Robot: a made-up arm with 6 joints.
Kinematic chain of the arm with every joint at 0, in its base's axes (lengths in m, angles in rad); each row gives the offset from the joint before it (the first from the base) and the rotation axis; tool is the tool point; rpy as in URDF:
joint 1: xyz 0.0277 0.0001 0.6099 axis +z
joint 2: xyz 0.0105 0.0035 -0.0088 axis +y
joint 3: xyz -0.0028 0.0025 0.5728 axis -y
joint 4: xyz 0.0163 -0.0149 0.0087 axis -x
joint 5: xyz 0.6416 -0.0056 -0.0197 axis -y
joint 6: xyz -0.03 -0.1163 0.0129 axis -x
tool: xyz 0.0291 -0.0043 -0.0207 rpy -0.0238 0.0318 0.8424
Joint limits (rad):
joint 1: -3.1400..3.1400
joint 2: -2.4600..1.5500
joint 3: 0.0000..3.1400
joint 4: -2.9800..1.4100
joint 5: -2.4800..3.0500
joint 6: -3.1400..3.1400
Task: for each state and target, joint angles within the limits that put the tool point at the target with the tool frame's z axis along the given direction. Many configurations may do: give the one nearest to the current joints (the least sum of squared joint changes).
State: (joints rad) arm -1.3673 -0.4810 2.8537 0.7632 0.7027 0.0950
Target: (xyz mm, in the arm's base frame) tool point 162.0 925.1 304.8 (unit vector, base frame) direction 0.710 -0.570 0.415
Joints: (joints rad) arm -1.8155 -1.1544 2.7159 1.0720 0.6794 0.4210
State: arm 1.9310 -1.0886 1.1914 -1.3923 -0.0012 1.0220
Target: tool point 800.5 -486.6 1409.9 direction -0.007 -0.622 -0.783
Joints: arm 2.4583 -0.9776 1.4647 -0.6859 0.5461 1.1137
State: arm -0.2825 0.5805 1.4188 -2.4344 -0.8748 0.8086
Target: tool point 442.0 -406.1 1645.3 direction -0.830 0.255 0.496
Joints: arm -0.8968 0.1502 1.0935 -2.1051 -0.8244 1.5611
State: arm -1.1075 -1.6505 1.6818 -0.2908 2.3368 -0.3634
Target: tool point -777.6 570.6 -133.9 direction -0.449 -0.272 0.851
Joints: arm -0.7371 -2.1452 1.7155 -0.1170 2.5599 -0.6658
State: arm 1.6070 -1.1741 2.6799 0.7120 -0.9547 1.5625
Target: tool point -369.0 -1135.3 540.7 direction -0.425 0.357 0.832
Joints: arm 1.1418 -1.3114 1.9796 0.8021 -1.0141 1.8572
